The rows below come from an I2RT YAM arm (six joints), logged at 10 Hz.
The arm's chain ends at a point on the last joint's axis. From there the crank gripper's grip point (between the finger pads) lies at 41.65 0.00 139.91 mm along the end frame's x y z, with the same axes.
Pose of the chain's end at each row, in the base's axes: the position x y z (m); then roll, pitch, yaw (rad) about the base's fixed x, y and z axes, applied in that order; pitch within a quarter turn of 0, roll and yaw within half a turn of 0:
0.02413 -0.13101 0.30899 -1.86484 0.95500 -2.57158
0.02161 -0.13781 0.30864 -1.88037 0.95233 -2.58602
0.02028 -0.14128 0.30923 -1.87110 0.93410 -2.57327
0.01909 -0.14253 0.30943 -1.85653 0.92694 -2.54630
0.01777 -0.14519 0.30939 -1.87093 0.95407 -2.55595
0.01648 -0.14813 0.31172 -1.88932 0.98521 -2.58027
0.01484 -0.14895 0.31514 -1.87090 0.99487 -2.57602
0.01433 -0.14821 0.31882 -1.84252 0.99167 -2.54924
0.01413 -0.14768 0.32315 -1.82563 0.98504 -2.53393
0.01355 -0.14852 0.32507 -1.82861 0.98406 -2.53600
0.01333 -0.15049 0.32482 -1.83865 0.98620 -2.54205
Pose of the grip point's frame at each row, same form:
0.10400 -0.23886 0.25157 -1.86484 0.95500 -2.57158
0.10088 -0.24545 0.24999 -1.88037 0.95233 -2.58602
0.09939 -0.24934 0.25113 -1.87110 0.93410 -2.57327
0.09978 -0.25001 0.25245 -1.85653 0.92694 -2.54630
0.09969 -0.25124 0.25149 -1.87093 0.95407 -2.55595
0.09863 -0.25343 0.25279 -1.88932 0.98521 -2.58027
0.09660 -0.25536 0.25768 -1.87090 0.99487 -2.57602
0.09674 -0.25520 0.26341 -1.84252 0.99167 -2.54924
0.09666 -0.25520 0.26895 -1.82563 0.98504 -2.53393
0.09603 -0.25596 0.27064 -1.82861 0.98406 -2.53600
0.09598 -0.25743 0.26965 -1.83865 0.98620 -2.54205

